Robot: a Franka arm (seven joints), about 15 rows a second.
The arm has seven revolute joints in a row. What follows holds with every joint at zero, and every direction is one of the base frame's. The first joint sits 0.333 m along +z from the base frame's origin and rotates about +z. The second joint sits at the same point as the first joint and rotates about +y. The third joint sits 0.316 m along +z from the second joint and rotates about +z. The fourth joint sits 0.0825 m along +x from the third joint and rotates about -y. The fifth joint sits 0.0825 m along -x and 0.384 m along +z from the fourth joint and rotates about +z. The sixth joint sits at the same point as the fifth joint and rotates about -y. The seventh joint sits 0.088 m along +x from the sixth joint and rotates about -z. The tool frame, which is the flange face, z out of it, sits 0.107 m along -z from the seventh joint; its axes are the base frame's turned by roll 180, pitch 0 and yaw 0 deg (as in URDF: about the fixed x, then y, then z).
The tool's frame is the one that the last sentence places.
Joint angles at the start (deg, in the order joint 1, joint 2, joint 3, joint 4, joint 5, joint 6, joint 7):
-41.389, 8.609, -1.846, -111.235, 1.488, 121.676, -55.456
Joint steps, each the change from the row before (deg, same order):
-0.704, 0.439, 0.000, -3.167, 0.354, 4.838, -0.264
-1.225, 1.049, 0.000, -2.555, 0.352, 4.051, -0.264
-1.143, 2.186, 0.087, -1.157, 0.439, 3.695, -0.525
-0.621, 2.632, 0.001, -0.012, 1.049, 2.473, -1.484
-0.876, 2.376, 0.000, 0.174, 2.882, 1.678, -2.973
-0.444, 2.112, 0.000, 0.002, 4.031, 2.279, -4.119
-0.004, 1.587, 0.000, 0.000, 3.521, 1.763, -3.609
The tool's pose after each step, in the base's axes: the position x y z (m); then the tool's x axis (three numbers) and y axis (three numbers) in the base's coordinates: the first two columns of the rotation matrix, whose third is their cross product. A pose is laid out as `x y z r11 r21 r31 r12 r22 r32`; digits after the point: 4 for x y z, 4 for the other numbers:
0.4264 -0.4087 0.3872 0.9812 0.1872 0.0480 0.1858 -0.9821 0.0318
0.4150 -0.4154 0.3627 0.9847 0.1655 0.0548 0.1636 -0.9858 0.0367
0.4082 -0.4243 0.3374 0.9868 0.1499 0.0608 0.1476 -0.9882 0.0403
0.4062 -0.4316 0.3143 0.9863 0.1508 0.0669 0.1488 -0.9883 0.0334
0.4014 -0.4398 0.2937 0.9850 0.1487 0.0880 0.1482 -0.9889 0.0114
0.3990 -0.4450 0.2755 0.9798 0.1556 0.1253 0.1571 -0.9876 -0.0021
0.3990 -0.4467 0.2617 0.9736 0.1660 0.1567 0.1696 -0.9855 -0.0098

